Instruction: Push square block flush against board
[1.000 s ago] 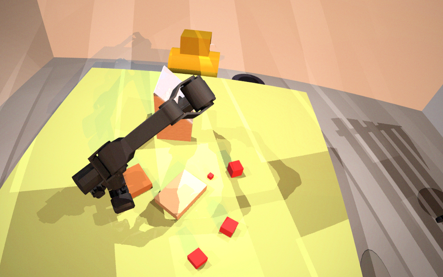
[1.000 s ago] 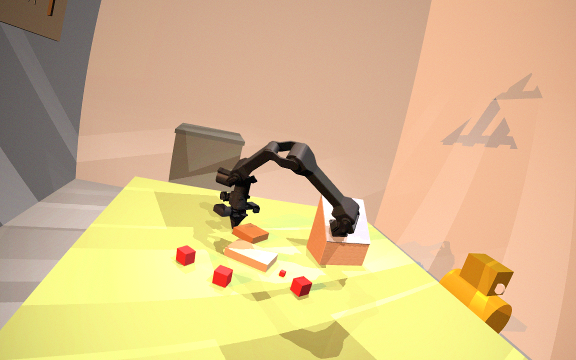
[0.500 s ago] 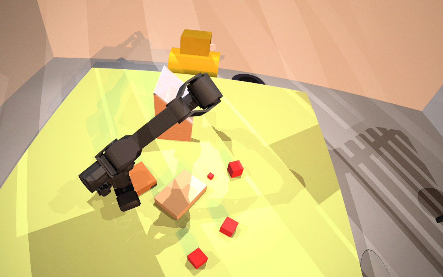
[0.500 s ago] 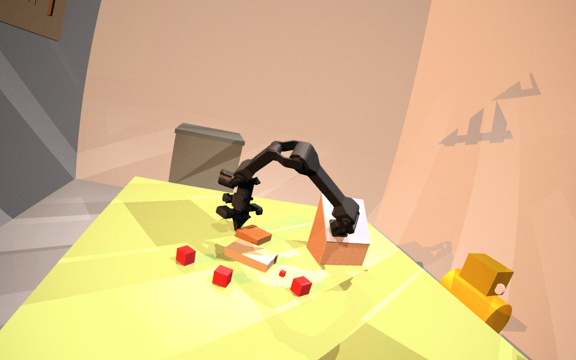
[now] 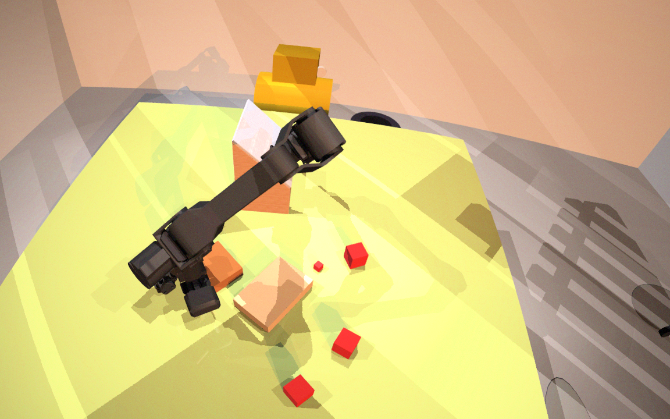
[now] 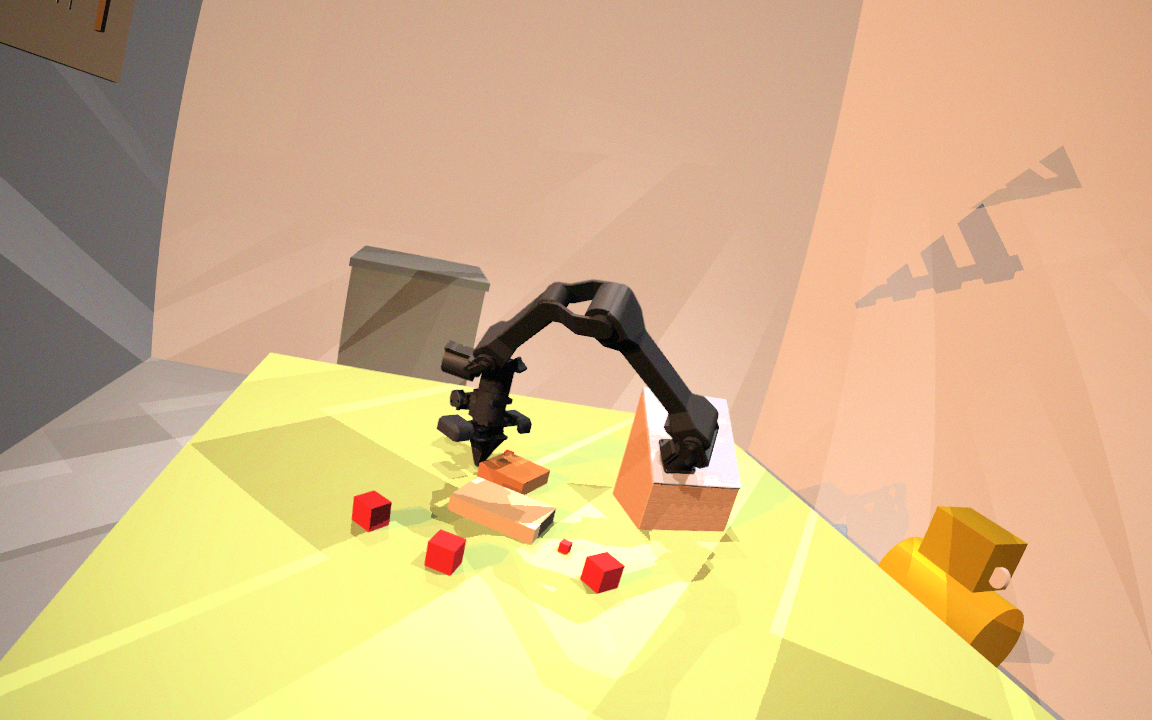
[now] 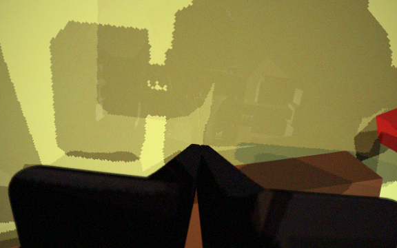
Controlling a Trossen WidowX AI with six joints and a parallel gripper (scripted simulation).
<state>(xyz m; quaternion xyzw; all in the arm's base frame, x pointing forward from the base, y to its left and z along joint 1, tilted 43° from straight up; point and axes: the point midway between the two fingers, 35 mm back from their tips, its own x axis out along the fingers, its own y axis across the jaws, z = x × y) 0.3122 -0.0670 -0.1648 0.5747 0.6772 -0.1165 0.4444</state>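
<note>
The square block is 7 cm behind my gripper tip and 3 cm to the left of it. From my gripper tip the other things lie so: board 1 cm behind, 17 cm to the left.
</note>
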